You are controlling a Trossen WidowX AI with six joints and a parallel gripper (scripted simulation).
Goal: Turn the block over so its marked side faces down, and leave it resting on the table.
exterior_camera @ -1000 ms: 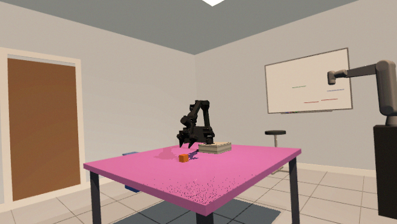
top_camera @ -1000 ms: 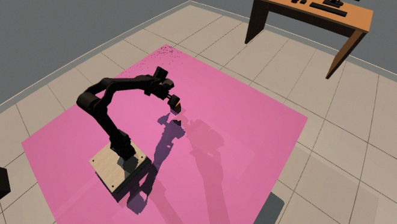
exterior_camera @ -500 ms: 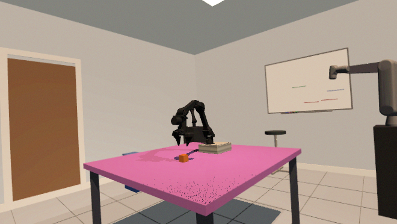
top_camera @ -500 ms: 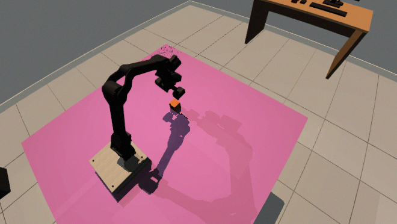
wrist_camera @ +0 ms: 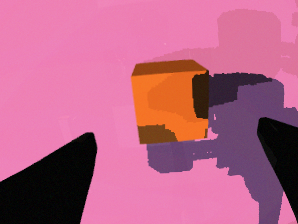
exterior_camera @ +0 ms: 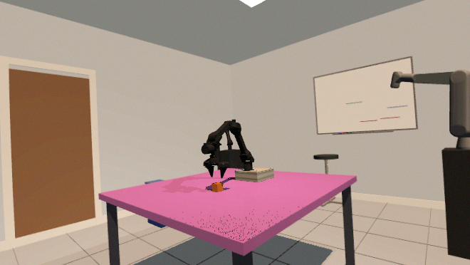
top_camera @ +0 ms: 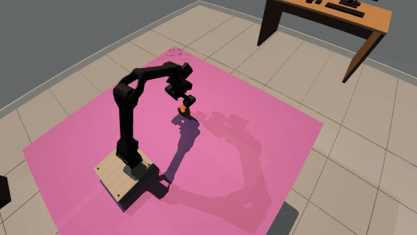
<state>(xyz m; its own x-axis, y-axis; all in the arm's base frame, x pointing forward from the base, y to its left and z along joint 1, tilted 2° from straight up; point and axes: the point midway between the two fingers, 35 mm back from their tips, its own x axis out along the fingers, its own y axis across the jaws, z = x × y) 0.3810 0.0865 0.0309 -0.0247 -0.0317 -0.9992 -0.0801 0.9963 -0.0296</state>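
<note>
My gripper tip is now 1 cm past the orange block and 6 cm above it.
</note>
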